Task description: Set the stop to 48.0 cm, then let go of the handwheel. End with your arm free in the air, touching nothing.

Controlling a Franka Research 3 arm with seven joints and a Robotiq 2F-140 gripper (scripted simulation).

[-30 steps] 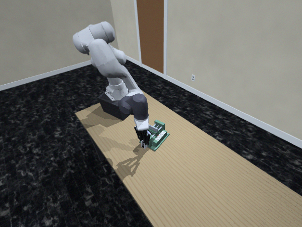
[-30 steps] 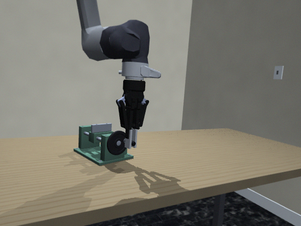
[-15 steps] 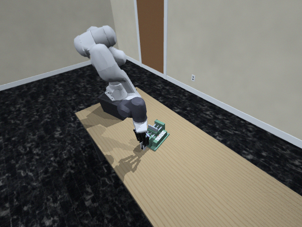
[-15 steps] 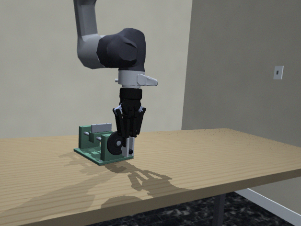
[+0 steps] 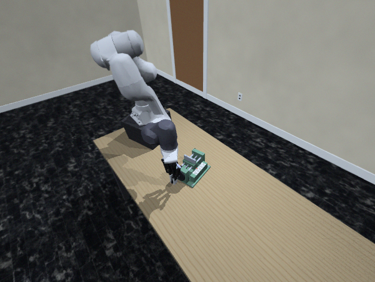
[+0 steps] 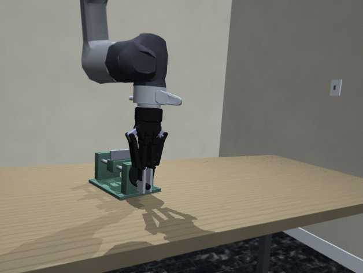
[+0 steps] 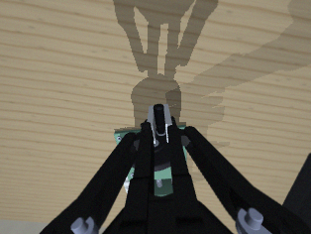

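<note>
My gripper is now 1 cm short of the stop block, 15 cm to the right of it and 3 cm below it. From my hand the other things lie so: black handwheel: 2 cm to the left, 1 cm below.
</note>
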